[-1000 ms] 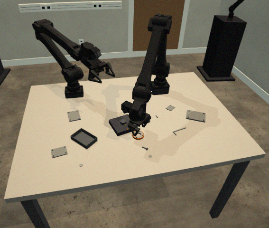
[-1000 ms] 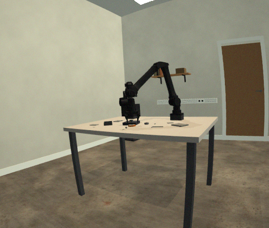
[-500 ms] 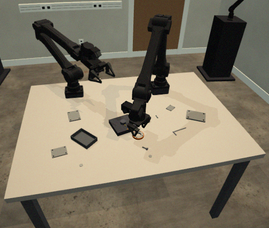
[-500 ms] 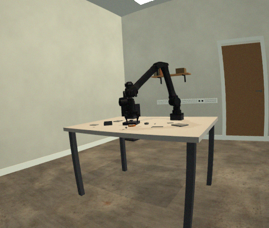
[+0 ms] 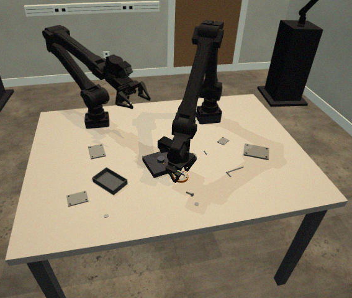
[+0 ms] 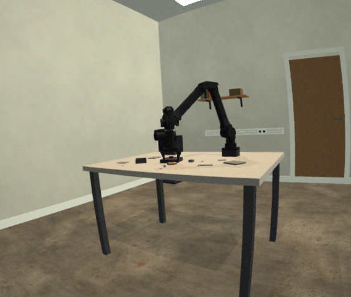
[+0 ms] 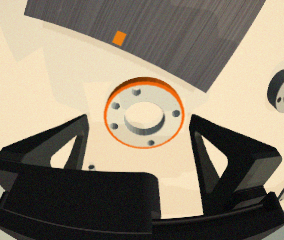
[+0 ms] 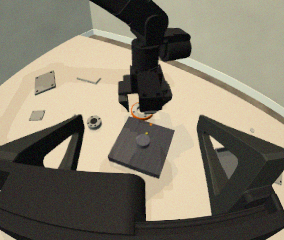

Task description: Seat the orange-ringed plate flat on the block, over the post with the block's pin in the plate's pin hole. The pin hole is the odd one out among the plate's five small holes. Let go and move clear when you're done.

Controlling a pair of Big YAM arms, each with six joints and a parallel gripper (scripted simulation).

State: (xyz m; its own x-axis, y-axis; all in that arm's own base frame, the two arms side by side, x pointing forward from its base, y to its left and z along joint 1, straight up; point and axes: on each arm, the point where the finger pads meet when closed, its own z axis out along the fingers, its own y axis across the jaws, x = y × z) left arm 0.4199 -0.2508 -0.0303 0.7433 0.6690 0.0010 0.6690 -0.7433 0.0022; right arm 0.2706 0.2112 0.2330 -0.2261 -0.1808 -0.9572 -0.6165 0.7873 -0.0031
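Right now my left hand is 6 cm past the dark block and 6 cm to the left of it. Round my left hand: dark tray: 29 cm to the right, 1 cm below; then bolt: 10 cm ahead, 3 cm to the left, 1 cm below.
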